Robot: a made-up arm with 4 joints. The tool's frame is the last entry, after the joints.
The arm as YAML. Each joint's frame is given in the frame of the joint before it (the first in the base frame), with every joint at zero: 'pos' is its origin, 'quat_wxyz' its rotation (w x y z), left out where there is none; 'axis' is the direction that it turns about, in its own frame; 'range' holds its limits. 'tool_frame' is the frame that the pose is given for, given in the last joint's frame.
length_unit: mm
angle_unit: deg
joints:
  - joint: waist
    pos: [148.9, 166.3, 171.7]
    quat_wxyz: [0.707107, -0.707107, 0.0, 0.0]
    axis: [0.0, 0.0, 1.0]
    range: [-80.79, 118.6]
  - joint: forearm
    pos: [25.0, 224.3, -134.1]
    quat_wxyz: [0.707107, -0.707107, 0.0, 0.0]
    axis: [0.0, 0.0, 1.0]
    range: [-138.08, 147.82]
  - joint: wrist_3
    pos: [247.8, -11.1, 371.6]
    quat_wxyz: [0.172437, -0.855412, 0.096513, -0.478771]
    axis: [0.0, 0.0, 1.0]
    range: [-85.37, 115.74]
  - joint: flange
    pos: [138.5, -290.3, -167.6]
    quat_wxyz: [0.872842, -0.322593, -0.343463, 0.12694]
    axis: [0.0, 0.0, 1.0]
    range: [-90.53, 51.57]
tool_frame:
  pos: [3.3, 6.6, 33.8]
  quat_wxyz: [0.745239, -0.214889, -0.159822, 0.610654]
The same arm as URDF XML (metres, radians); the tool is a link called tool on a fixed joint. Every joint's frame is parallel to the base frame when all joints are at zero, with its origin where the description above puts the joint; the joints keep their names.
<robot name="arm">
<joint name="tool_joint" type="fixed"><parent link="link4"/><child link="tool"/><origin xyz="0.0030 0.0107 0.0328" rpy="-0.3941 0.0741 1.9597"/></joint>
<joint name="flange" type="revolute"><parent link="link3"/><child link="link4"/><origin xyz="-0.0704 -0.1879 -0.3021"/><axis xyz="0.117502 0.101101 0.987913"/><limit lower="-1.5800" upper="0.9001"/></joint>
<joint name="wrist_3" type="revolute"><parent link="link2"/><child link="link3"/><origin xyz="0.2478 0.0111 -0.3716"/><axis xyz="0.852377 -0.202595 0.482087"/><limit lower="-1.4900" upper="2.0200"/></joint>
<joint name="forearm" type="revolute"><parent link="link1"/><child link="link2"/><origin xyz="0.0250 -0.1341 -0.2243"/><axis xyz="0 0 -1"/><limit lower="-2.4100" upper="2.5799"/></joint>
<joint name="waist" type="revolute"><parent link="base_link"/><child link="link1"/><origin xyz="0.1489 0.1663 0.1717"/><axis xyz="0 1 0"/><limit lower="-1.4101" upper="2.0700"/></joint>
<link name="base_link"/>
<link name="link1"/>
<link name="link2"/>
<link name="link3"/>
<link name="link4"/>
<link name="tool"/>
</robot>

